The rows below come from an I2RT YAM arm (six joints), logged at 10 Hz.
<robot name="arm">
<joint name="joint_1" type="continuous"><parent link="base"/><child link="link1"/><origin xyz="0 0 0.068" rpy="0 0 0"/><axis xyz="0 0 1"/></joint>
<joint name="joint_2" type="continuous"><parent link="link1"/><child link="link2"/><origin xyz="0.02 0.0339 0.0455" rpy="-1.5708 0 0"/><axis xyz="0 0 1"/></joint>
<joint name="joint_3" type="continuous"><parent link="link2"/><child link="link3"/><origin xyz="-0.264 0 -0.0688" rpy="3.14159 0 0"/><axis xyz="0 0 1"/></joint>
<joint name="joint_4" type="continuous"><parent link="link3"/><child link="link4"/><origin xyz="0.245 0.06 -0.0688" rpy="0 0 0"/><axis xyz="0 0 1"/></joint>
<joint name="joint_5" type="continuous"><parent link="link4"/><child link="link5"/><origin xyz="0.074 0.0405 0.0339" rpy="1.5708 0 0"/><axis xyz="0 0 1"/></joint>
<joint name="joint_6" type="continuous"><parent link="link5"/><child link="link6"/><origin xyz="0.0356 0 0.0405" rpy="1.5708 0 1.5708"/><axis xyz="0 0 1"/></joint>
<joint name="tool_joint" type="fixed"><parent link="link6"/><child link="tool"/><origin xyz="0 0 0" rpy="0 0 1.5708"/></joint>
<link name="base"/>
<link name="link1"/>
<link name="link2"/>
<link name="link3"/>
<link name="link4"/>
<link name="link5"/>
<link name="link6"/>
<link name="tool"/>
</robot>
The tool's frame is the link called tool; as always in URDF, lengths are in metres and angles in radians. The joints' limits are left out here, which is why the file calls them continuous.
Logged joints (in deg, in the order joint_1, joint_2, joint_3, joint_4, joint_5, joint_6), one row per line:
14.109, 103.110, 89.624, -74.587, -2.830, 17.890
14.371, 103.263, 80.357, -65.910, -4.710, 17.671
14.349, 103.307, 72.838, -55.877, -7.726, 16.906
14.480, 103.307, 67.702, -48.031, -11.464, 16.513
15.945, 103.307, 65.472, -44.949, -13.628, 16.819
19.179, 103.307, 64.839, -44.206, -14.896, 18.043
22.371, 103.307, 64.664, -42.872, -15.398, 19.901
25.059, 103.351, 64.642, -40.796, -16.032, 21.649
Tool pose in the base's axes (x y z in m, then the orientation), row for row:
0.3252, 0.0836, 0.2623, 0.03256, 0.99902, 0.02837, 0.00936
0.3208, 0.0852, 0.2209, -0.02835, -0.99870, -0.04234, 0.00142
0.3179, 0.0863, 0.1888, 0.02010, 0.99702, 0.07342, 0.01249
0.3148, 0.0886, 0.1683, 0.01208, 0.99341, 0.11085, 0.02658
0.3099, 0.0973, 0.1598, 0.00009, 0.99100, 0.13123, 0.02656
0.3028, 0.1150, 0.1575, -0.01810, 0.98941, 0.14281, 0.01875
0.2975, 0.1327, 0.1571, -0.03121, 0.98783, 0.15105, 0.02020
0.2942, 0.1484, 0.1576, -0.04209, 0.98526, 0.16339, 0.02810
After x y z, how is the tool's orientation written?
As a quaternion, x y z w.
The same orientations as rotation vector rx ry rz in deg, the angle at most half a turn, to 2 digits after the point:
5.83, 178.76, 5.08
-5.10, -179.60, -7.61
3.59, 178.05, 13.11
2.14, 175.85, 19.62
0.02, 175.42, 23.23
-3.22, 176.00, 25.40
-5.55, 175.56, 26.84
-7.44, 174.24, 28.90

